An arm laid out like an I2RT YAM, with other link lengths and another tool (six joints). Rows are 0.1 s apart.
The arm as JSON. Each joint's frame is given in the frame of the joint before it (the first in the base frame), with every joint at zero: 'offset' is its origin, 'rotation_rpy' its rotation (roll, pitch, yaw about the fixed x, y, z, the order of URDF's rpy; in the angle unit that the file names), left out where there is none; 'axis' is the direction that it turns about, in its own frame. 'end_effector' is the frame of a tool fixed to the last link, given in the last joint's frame.
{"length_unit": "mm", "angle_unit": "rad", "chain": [
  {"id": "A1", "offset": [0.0, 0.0, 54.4], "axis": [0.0, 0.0, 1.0]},
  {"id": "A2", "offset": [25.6, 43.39, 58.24], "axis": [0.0, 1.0, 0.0]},
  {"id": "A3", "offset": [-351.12, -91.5, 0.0], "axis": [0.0, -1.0, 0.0]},
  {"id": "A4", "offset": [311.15, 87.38, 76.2], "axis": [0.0, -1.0, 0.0]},
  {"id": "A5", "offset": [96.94, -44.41, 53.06], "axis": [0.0, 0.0, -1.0]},
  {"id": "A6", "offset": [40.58, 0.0, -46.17], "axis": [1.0, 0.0, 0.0]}
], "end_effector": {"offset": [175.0, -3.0, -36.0], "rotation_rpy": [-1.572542, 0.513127, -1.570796]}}
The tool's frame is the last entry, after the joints.
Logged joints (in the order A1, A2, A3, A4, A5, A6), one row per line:
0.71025 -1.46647 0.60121 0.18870 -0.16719 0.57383
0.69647 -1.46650 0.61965 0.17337 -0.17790 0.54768
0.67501 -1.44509 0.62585 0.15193 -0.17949 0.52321
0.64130 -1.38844 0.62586 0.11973 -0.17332 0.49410
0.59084 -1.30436 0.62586 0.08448 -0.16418 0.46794
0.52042 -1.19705 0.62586 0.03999 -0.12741 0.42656
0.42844 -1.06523 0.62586 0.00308 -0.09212 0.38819
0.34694 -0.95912 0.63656 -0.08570 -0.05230 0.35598
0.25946 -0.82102 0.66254 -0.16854 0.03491 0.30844
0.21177 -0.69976 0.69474 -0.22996 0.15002 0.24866
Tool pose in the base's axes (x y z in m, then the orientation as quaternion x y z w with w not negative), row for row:
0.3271 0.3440 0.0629 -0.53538 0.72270 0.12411 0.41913
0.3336 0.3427 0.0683 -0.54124 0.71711 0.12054 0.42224
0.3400 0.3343 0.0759 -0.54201 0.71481 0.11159 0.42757
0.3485 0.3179 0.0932 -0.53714 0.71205 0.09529 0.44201
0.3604 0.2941 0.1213 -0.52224 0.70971 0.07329 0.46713
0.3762 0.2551 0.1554 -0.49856 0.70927 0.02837 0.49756
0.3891 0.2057 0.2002 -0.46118 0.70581 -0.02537 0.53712
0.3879 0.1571 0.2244 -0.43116 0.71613 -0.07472 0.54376
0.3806 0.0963 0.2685 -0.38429 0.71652 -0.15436 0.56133
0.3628 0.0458 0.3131 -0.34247 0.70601 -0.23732 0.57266
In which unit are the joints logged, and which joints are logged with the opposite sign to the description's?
The joints are logged in radians. Opposite sign: A2.
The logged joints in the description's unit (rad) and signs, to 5 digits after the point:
0.71025 1.46647 0.60121 0.18870 -0.16719 0.57383
0.69647 1.46650 0.61965 0.17337 -0.17790 0.54768
0.67501 1.44509 0.62585 0.15193 -0.17949 0.52321
0.64130 1.38844 0.62586 0.11973 -0.17332 0.49410
0.59084 1.30436 0.62586 0.08448 -0.16418 0.46794
0.52042 1.19705 0.62586 0.03999 -0.12741 0.42656
0.42844 1.06523 0.62586 0.00308 -0.09212 0.38819
0.34694 0.95912 0.63656 -0.08570 -0.05230 0.35598
0.25946 0.82102 0.66254 -0.16854 0.03491 0.30844
0.21177 0.69976 0.69474 -0.22996 0.15002 0.24866

